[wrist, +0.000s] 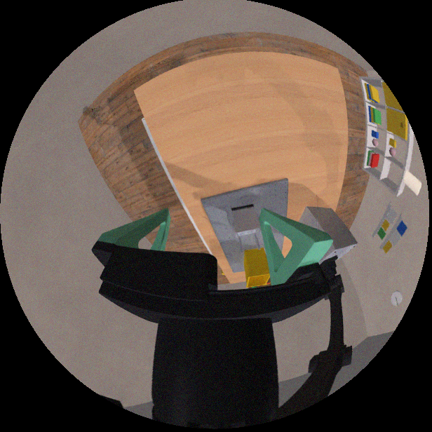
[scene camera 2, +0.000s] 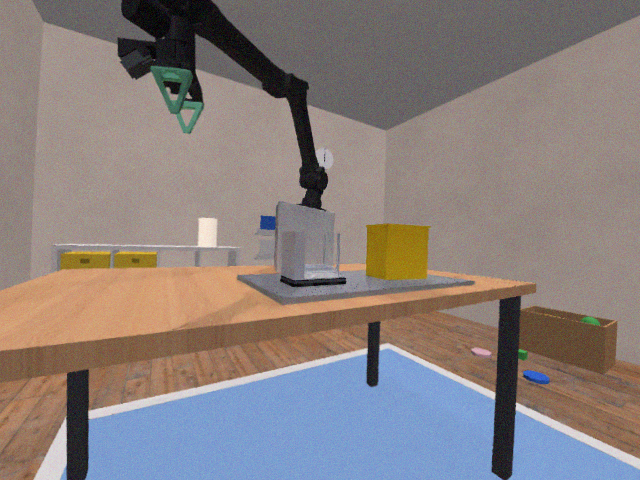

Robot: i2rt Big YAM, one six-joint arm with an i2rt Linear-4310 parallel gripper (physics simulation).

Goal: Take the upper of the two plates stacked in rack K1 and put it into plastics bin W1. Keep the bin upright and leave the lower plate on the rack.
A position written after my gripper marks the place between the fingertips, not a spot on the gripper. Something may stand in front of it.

my gripper: wrist 214, 213; scene camera 2 181, 124
plastics bin W1: wrist; scene camera 2
same spot on plastics bin W1: (wrist: 256, 268) = (scene camera 2: 378, 237)
